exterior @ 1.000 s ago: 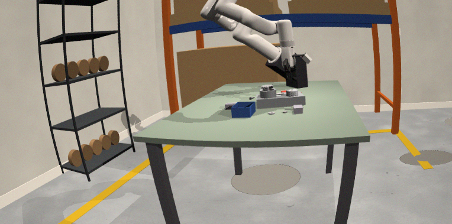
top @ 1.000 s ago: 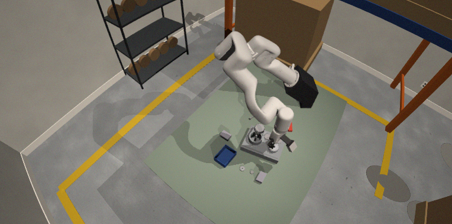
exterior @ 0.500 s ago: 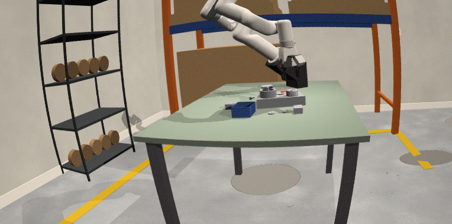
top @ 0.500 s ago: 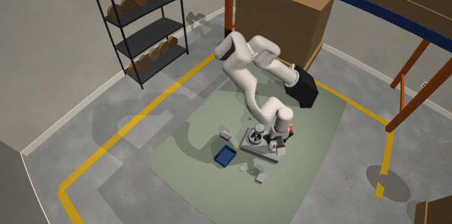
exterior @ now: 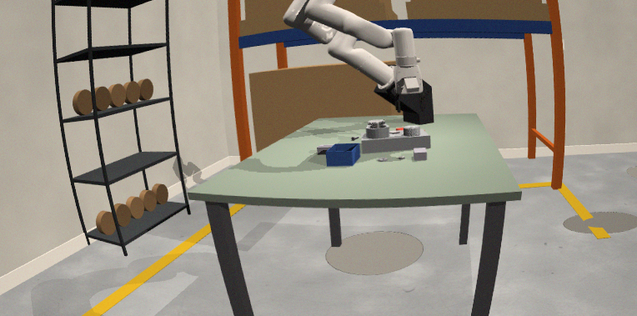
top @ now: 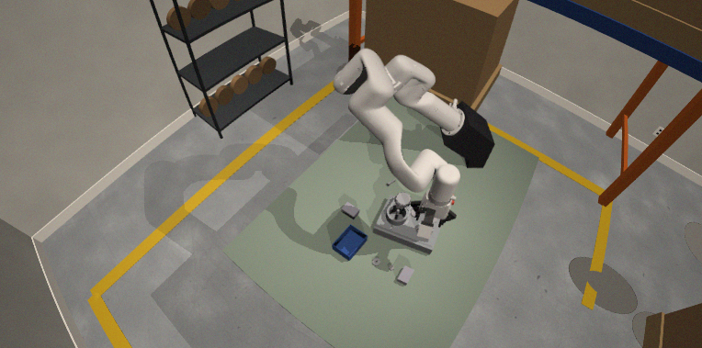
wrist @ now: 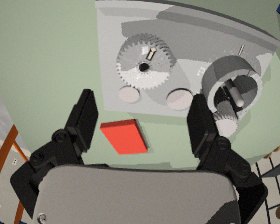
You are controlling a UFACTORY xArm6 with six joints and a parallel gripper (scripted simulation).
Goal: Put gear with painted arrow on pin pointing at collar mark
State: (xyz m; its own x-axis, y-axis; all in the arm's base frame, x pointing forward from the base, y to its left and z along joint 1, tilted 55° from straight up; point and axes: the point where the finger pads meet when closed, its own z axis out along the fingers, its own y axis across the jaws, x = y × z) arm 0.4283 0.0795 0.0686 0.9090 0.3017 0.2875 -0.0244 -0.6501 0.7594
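Right now the grey toothed gear is 80 mm below my hand. Round my hand: red block 230 mm behind, 40 mm to the left, 120 mm below; blue tray 130 mm ahead, 250 mm to the right, 120 mm below; disc 170 mm ahead, 80 mm to the right, 130 mm below.
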